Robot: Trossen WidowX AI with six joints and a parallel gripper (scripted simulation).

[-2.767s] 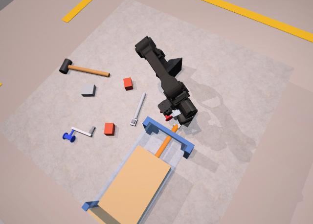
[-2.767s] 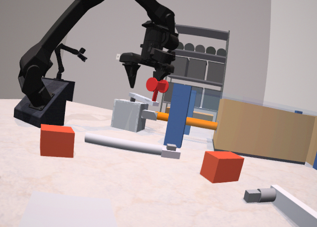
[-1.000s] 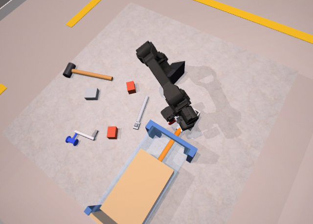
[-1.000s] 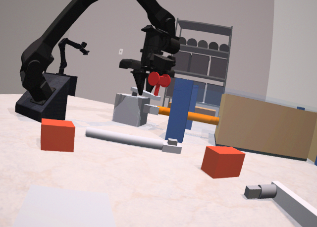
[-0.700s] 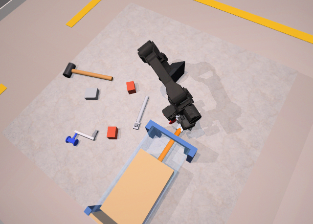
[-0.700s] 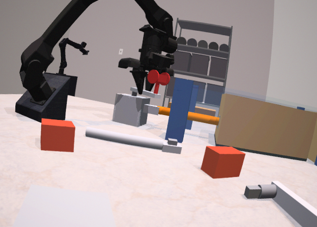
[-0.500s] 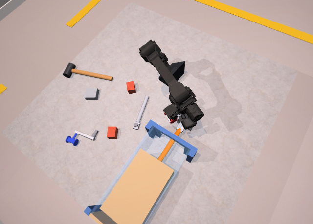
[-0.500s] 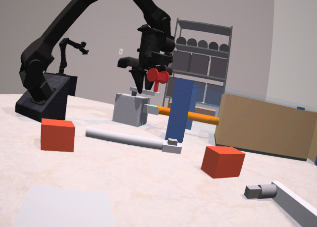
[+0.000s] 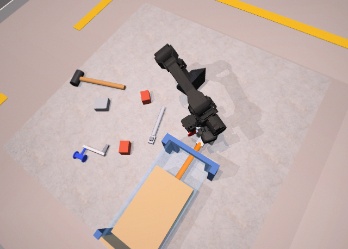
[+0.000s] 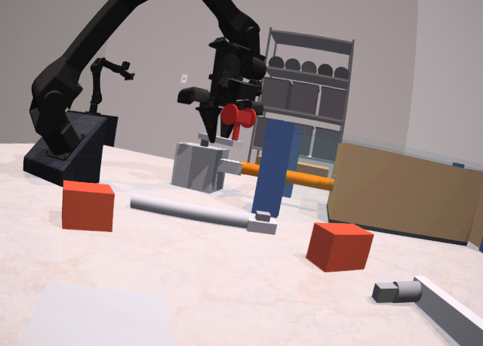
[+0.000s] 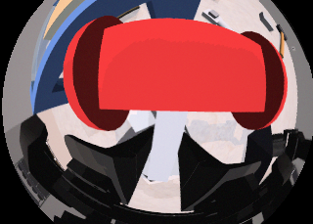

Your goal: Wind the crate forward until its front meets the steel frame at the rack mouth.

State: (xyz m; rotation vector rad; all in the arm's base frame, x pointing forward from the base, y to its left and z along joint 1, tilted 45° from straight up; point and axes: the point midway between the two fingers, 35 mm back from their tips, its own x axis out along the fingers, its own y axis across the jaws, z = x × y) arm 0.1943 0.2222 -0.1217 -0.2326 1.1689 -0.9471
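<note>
The red knob lies 4 cm ahead of my gripper tip, 3 cm to the right of it and 5 cm above it. Round my gripper tip: frame (12 cm ahead, 4 cm to the left, 1 cm above); then grey winch (6 cm behind, 1 cm to the left, 7 cm below); then crank handle (1 cm ahead, 1 cm to the right, 2 cm above).
</note>
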